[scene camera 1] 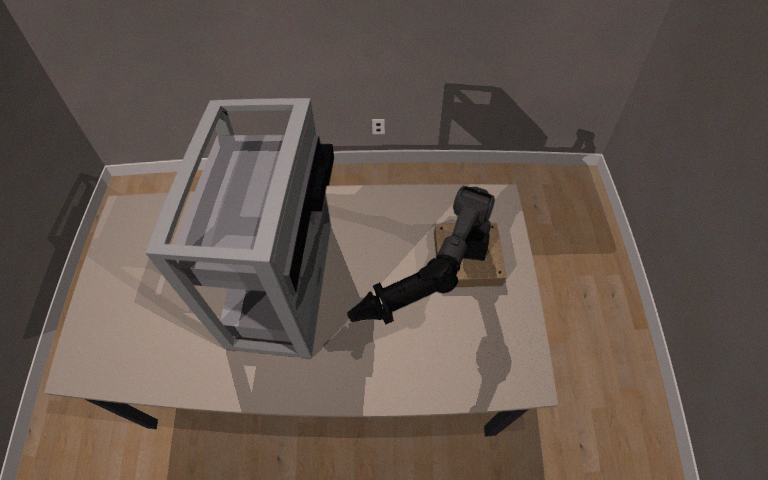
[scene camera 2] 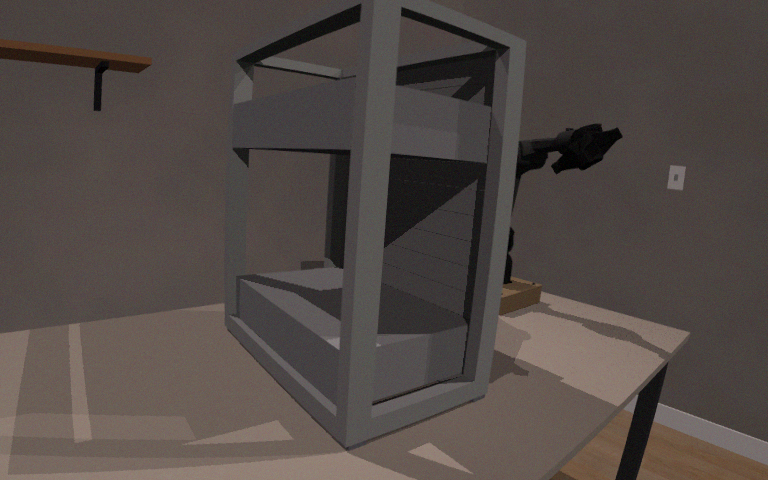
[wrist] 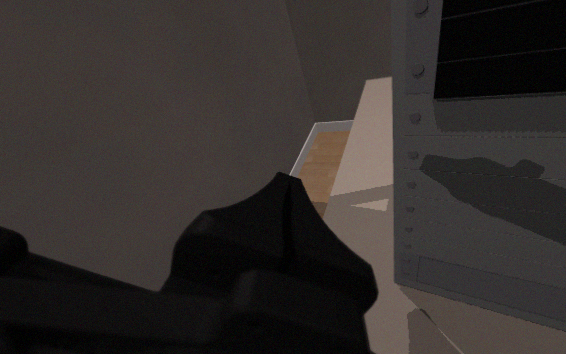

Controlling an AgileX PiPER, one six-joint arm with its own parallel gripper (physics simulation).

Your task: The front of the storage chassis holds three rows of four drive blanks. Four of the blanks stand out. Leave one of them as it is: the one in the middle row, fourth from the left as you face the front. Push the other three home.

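Note:
The storage rack point(scene camera 1: 280, 181) point(scene camera 2: 365, 226) point(wrist: 500, 115) stands upright at the left of the table in scene camera 1, its front turned toward the arm. A black unit point(scene camera 1: 320, 175) juts from the front high up; its dark slabs point(wrist: 500, 75) with thin seams show at the top right of the wrist view. Single drive blanks, and which of them stand out, cannot be told. My gripper point(scene camera 1: 349, 318) point(scene camera 2: 591, 148) point(wrist: 283, 190) is shut and empty, its fingertips together. It hangs in the air off the front, toward the near side in scene camera 1, apart from the rack.
The arm stands on a wooden base block point(scene camera 1: 481, 277) at the right of the table point(scene camera 1: 453, 362) point(scene camera 2: 141, 384). A wall shelf point(scene camera 2: 62, 53) hangs at the upper left of scene camera 2. The rack's grey lower front panel point(wrist: 480, 210) carries a shadow.

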